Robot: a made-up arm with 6 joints.
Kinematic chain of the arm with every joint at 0, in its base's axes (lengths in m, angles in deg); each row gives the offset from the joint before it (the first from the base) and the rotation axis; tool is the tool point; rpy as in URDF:
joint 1: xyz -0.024 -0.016 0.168 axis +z
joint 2: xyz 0.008 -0.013 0 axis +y
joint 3: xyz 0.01 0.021 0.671 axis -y
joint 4: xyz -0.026 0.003 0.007 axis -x
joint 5: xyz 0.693 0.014 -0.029 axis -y
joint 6: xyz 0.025 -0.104 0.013 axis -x
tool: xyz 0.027 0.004 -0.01 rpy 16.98 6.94 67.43
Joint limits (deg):
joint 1: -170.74..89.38
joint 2: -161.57..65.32
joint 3: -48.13..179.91
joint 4: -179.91..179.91
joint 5: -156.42..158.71
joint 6: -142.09..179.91
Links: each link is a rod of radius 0.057 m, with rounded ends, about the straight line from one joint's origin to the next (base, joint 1, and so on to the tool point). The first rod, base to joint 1, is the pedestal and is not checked.
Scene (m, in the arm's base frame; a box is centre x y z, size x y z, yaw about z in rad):
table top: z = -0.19
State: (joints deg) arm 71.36 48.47 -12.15 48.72 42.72 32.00
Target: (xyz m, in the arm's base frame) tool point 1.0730 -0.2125 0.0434
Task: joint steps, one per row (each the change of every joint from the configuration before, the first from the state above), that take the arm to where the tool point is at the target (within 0.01 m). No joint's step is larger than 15 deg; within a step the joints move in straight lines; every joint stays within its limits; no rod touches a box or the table.
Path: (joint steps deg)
1: -13.17 1.60 3.73 -0.49 -0.50 0.12
2: -13.17 1.60 3.72 -0.48 -0.49 0.12
3: -13.16 1.59 3.73 -0.49 -0.50 0.12
4: -13.17 1.60 3.73 -0.49 -0.50 0.12
5: -13.17 1.60 3.73 -0.49 -0.50 0.12
6: -13.17 1.60 3.72 -0.48 -0.49 0.12

